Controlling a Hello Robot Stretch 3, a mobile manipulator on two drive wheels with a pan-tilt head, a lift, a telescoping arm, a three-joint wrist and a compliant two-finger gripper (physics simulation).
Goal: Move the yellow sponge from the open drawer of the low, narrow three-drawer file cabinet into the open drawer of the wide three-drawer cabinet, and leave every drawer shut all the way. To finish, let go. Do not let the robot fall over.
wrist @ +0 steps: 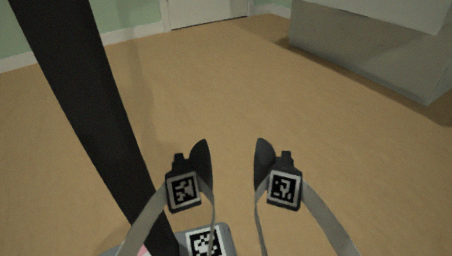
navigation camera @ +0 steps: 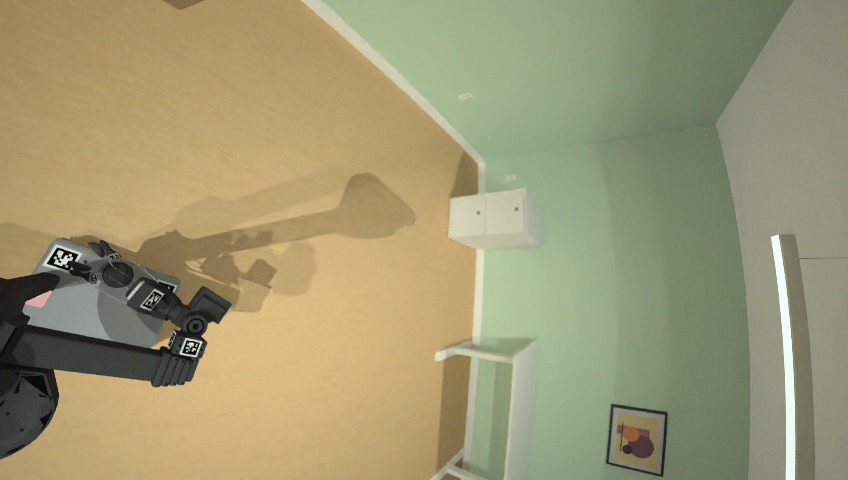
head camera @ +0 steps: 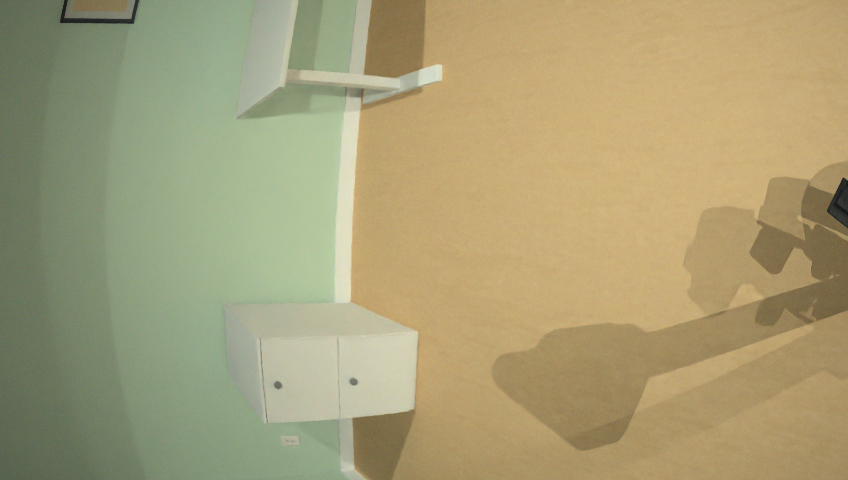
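Where they show: gripper, fingertip midpoint: (navigation camera: 80,252); robot's base, origin of the base link: (navigation camera: 118,273).
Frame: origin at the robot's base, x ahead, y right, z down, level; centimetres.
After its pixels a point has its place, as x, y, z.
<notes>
My gripper (navigation camera: 92,259) {3.6, -8.2, -41.6} (wrist: 232,157) {3.6, -8.2, -41.6} is open, with a gap between its two fingertips. It hangs over the robot's grey base (navigation camera: 77,312) {-12.3, -4.5, -15.9}, which also shows at the bottom of the wrist view. A large pale piece of furniture (wrist: 350,55) stands at the top right of the wrist view, with a white part jutting out above its grey lower body. It is cut off by the frame, and I cannot tell which cabinet it is. The yellow sponge and the low, narrow file cabinet do not show in these views.
A small white cabinet (head camera: 300,380) {125.1, 187.2, -55.3} (navigation camera: 505,217) {120.7, 188.3, -56.2} with two knobbed fronts stands against the green wall. A white table (head camera: 267,53) {0.2, 236.3, -72.1} (navigation camera: 520,410) {-29.3, 242.5, -72.1} stands along the same wall. The robot's dark mast (wrist: 85,95) crosses the left of the wrist view. A white door (wrist: 205,10) shows at the far wall.
</notes>
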